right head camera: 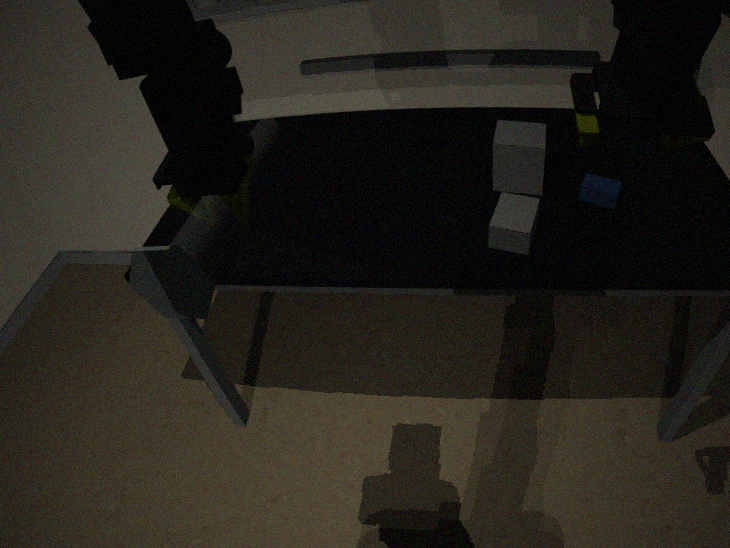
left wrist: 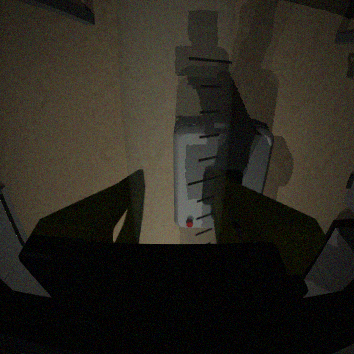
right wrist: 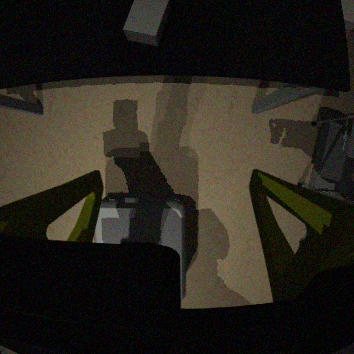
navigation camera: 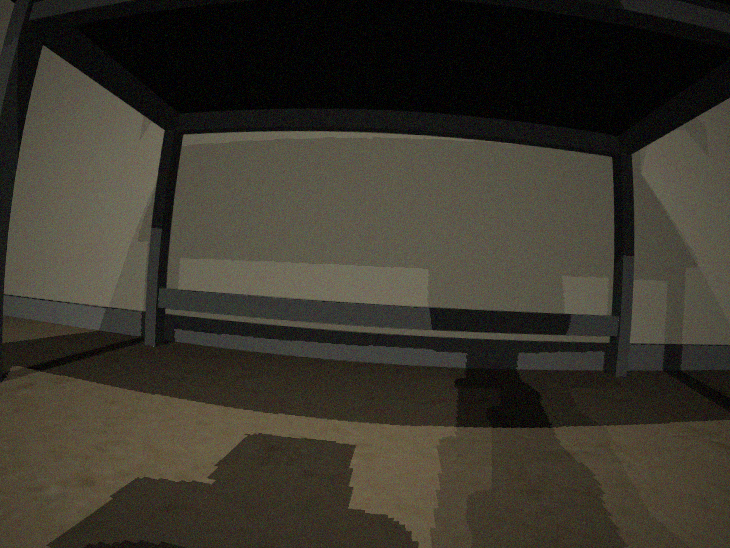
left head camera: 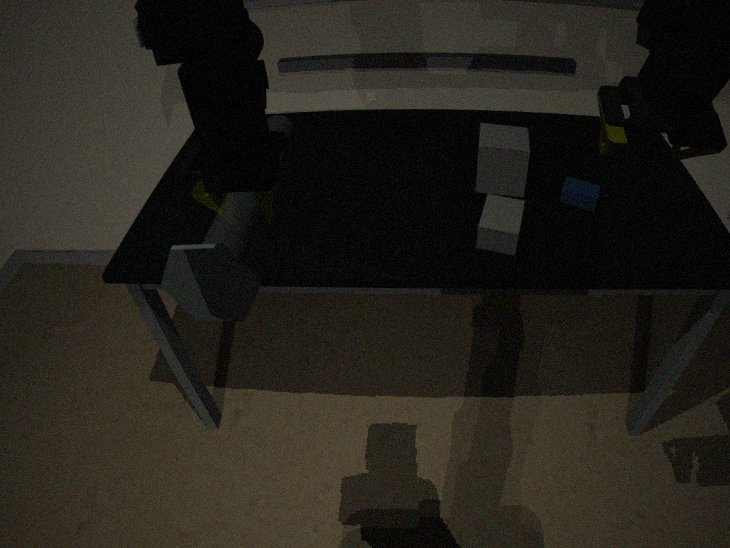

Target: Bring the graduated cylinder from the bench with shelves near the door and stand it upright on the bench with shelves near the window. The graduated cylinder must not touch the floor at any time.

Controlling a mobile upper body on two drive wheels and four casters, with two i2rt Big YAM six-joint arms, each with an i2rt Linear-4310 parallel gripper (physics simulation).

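Places are measured from the left arm's base along level axes (x ahead, y left, z up), in centimetres.
Pixels of known places: left gripper, between the fingertips: [right head camera: 230,222] [left wrist: 177,177] [left head camera: 251,220]; right gripper, between the fingertips: [right head camera: 623,145] [right wrist: 175,177] [left head camera: 637,153].
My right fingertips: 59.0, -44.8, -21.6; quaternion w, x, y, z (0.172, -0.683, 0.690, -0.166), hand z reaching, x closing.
Note:
For each thing: its top centre in the pictures, then the offset to it from my right fingertips, as dx, dy, dz. "spot": a spot on its surface instead. Level surfaces: height alone.
- graduated cylinder, a spot on its surface: [left head camera: 232,222] [right head camera: 198,224] spot: -12.5, +44.3, +0.0
- dark bench top, height of its surface: dz -43.1
- small blue block, centre of its top: [right head camera: 601,183] [left head camera: 581,187] +49.6, -15.0, -39.2
The graduated cylinder [left head camera: 232,222] [right head camera: 202,228], grey and see-through with a wide pale base, is tilted in my left gripper [left head camera: 238,203] [right head camera: 209,203] [left wrist: 180,175], which is shut on its barrel. Its base faces the camera and overlaps the bench's front left edge in the head views; its height above the top is unclear. Its black marks show between the fingers in the left wrist view. My right gripper [left head camera: 645,147] [right head camera: 632,138] [right wrist: 175,177] is open and empty over the right part of the dark bench top [left head camera: 365,206] [right head camera: 365,206] [right wrist: 225,45]. The arm hides part of the cylinder.
Two pale boxes [left head camera: 502,168] [left head camera: 500,230] and a small blue block [left head camera: 580,193] [right head camera: 600,191] stand on the right half of the bench. A long grey bar [left head camera: 318,64] runs behind it. Bench legs [navigation camera: 623,235] frame the space below. A grey cart shows at the right wrist view's right edge.

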